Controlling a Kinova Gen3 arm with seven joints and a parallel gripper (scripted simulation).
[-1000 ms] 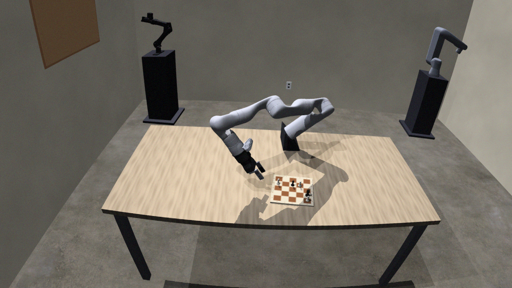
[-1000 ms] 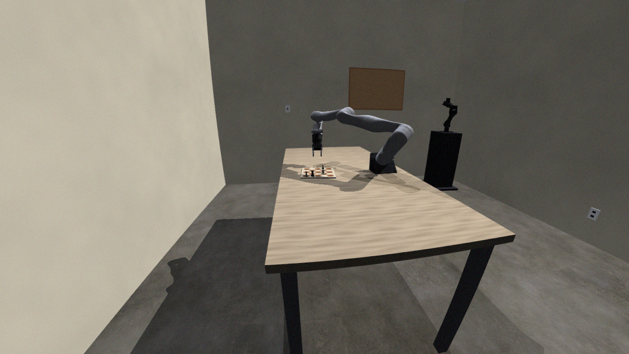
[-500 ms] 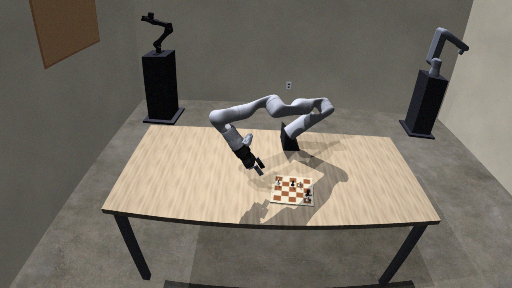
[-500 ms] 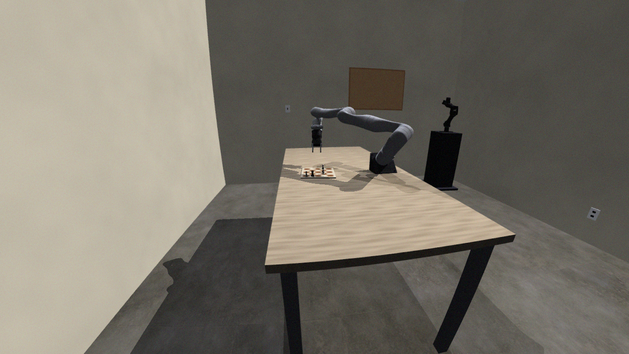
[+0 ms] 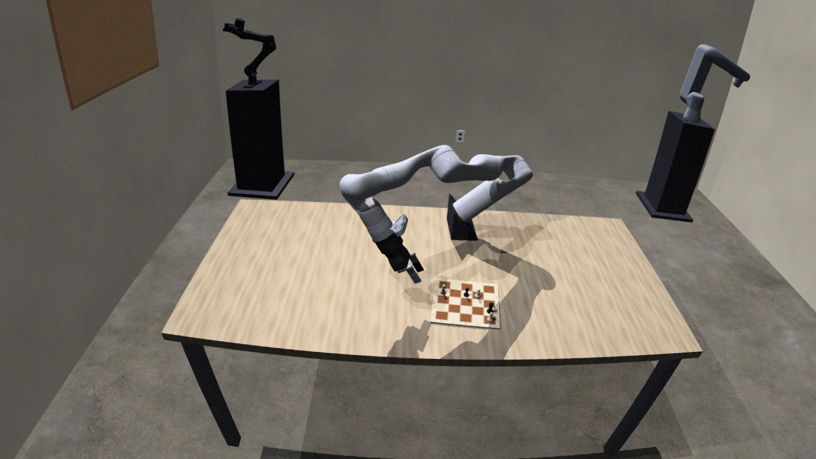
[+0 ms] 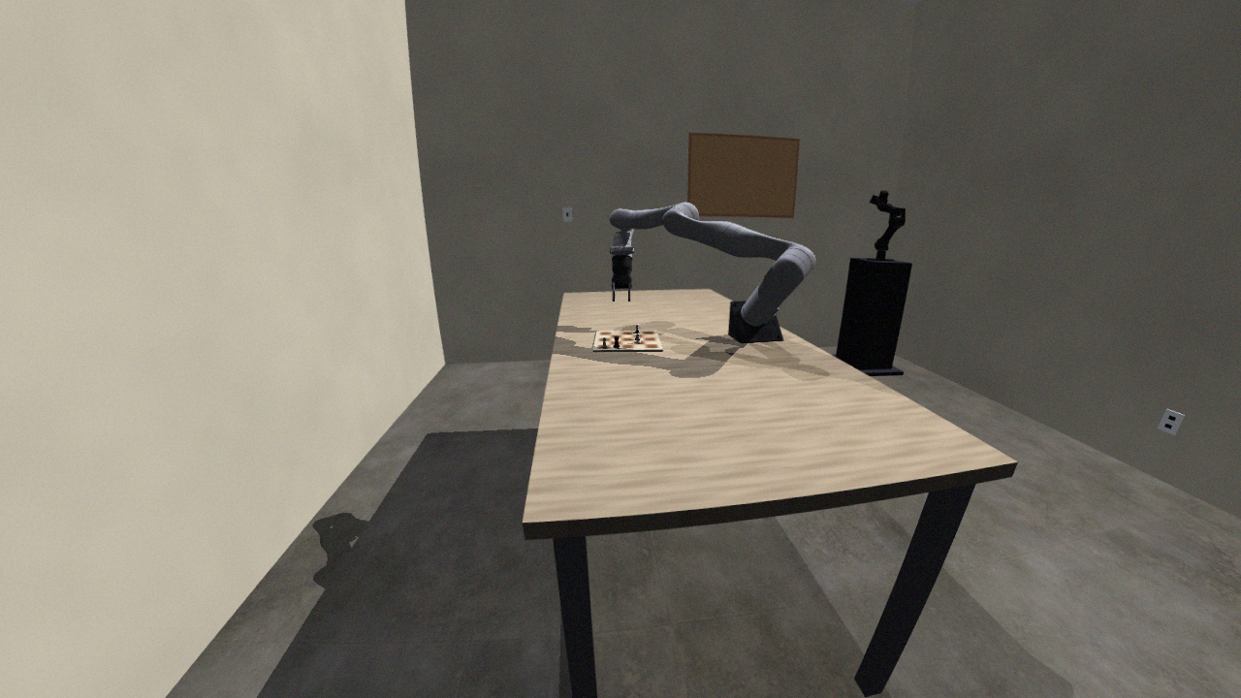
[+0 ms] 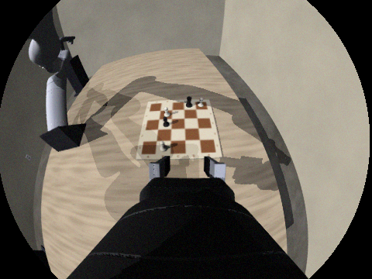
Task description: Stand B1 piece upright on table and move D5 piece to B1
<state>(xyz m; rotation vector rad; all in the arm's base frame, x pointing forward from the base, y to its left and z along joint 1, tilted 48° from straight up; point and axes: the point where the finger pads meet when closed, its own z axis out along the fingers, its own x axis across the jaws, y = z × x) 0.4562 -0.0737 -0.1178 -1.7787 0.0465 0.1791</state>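
Now: the chessboard 1 cm behind my hand, 17 cm to the left of it and 12 cm below it.
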